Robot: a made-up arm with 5 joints. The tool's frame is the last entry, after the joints. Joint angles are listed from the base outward.
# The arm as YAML. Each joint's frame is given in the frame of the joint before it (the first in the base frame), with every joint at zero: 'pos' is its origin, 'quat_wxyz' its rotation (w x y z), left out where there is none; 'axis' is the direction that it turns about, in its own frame. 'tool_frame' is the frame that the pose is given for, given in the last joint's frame.
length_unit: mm
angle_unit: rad
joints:
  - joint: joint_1
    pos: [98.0, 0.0, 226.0]
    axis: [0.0, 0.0, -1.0]
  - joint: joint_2
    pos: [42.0, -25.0, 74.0]
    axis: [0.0, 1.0, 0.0]
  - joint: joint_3
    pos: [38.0, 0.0, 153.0]
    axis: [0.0, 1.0, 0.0]
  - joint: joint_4
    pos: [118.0, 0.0, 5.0]
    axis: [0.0, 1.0, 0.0]
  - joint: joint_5
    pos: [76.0, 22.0, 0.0]
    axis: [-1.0, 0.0, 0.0]
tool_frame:
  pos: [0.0, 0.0, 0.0]
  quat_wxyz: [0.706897, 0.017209, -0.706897, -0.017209]
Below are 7 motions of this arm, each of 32 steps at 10 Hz.
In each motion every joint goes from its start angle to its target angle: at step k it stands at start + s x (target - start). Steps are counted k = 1, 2, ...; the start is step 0. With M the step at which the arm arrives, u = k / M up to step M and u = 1 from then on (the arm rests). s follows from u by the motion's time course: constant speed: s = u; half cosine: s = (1 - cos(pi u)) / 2; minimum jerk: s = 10 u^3 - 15 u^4 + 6 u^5.
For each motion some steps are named. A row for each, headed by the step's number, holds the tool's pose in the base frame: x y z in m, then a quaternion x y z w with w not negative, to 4 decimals.
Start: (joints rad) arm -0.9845 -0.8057 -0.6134 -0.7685 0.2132
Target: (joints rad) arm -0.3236 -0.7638 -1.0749 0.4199 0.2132
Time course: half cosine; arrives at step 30
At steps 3, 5, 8, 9, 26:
3: 0.0591 -0.0619 0.6138 -0.3738 0.8795 0.1581 0.2486
5: 0.0575 -0.0606 0.6155 -0.3632 0.8890 0.1463 0.2374
8: 0.0541 -0.0573 0.6190 -0.3375 0.9096 0.1204 0.2104
9: 0.0528 -0.0559 0.6203 -0.3265 0.9175 0.1102 0.1987
26: 0.0412 -0.0241 0.6252 0.0935 -0.9938 0.0152 0.0574

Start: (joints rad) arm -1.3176 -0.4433 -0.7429 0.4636 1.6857
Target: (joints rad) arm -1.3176 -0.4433 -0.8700 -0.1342 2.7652
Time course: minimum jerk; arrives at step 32
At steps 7, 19, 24, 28, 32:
7: 0.1268 0.0995 0.6194 -0.1825 -0.9038 0.3866 0.0209
19: 0.1178 0.0647 0.6398 0.4907 0.8526 -0.1732 0.0478
24: 0.1140 0.0500 0.6441 0.5971 0.7960 -0.0916 0.0377
28: 0.1125 0.0441 0.6452 0.6357 0.7690 -0.0611 0.0286
32: 0.1122 0.0431 0.6453 0.6426 0.7637 -0.0556 0.0266

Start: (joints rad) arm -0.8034 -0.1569 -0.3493 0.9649 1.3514
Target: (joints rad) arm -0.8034 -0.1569 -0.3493 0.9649 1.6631
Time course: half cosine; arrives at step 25
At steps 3, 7, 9, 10, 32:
3: 0.2561 0.1595 0.4850 -0.1332 -0.5107 0.7403 0.4163
7: 0.2561 0.1595 0.4850 -0.1448 -0.5076 0.7496 0.3993
9: 0.2561 0.1595 0.4850 -0.1532 -0.5051 0.7561 0.3869
10: 0.2561 0.1595 0.4850 -0.1578 -0.5037 0.7596 0.3800
32: 0.2561 0.1595 0.4850 -0.2082 -0.4850 0.7943 0.3007

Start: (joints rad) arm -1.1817 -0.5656 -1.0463 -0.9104 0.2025
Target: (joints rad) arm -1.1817 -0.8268 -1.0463 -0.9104 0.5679
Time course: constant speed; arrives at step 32
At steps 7, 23, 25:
7: 0.0639 -0.0911 0.6039 -0.3996 0.7790 0.3141 0.3672
23: 0.0493 -0.1266 0.5832 -0.3144 0.7812 0.3865 0.3761
25: 0.0476 -0.1309 0.5802 -0.3039 0.7806 0.3958 0.3764

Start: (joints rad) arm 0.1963 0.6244 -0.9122 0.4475 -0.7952
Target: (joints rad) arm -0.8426 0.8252 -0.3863 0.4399 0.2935
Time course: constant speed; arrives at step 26
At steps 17, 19, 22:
17: 0.4119 0.1612 0.3235 0.1372 -0.4320 0.1556 0.8777
19: 0.3960 0.1845 0.3116 0.1289 -0.4086 0.2299 0.8738
22: 0.3682 0.2158 0.2941 0.1165 -0.3729 0.3415 0.8549

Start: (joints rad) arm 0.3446 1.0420 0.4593 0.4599 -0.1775
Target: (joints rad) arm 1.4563 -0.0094 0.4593 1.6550 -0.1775
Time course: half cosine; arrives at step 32
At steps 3, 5, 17, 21, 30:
3: 0.2638 -0.0673 0.1606 0.0139 0.1950 -0.2873 0.9377
5: 0.2629 -0.0750 0.1673 0.0182 0.1973 -0.3067 0.9310
17: 0.2026 -0.1530 0.2608 0.0829 0.2172 -0.5416 0.8079
21: 0.1645 -0.1613 0.2958 0.1108 0.2191 -0.6203 0.7450
30: 0.1137 -0.1487 0.3396 0.1507 0.2158 -0.7157 0.6469

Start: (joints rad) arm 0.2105 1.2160 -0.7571 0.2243 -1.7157
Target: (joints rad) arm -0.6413 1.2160 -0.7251 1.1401 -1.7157
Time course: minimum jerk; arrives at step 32
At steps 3, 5, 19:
3: 0.4551 -0.0771 0.2213 0.2998 -0.3031 -0.7535 0.5006
5: 0.4554 -0.0700 0.2200 0.2958 -0.2933 -0.7523 0.5103
19: 0.4026 0.1120 0.1938 0.1094 -0.0609 -0.6402 0.7580

